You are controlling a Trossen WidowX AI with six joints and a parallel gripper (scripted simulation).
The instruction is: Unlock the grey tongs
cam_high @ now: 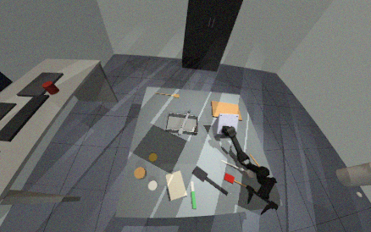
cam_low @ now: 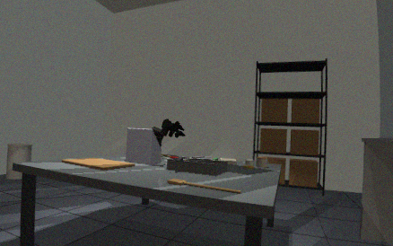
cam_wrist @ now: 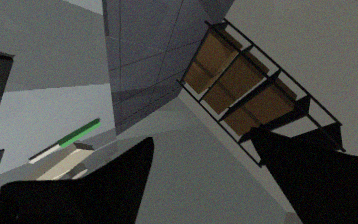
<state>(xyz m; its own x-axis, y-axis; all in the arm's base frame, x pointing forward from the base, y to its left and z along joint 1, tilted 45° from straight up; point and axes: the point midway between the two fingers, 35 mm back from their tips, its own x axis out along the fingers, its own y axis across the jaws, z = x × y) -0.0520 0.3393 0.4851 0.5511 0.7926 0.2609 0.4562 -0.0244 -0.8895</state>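
Right now the yellow lock piece is 390 mm ahead of my gripper tip, 770 mm to the right of it and 160 mm below it. Also, from my gripper tip: cream block 470 mm ahead, 150 mm to the right, 210 mm below; red spatula 40 mm behind, 170 mm to the right, 210 mm below; black spatula 210 mm ahead, 190 mm to the right, 220 mm below.
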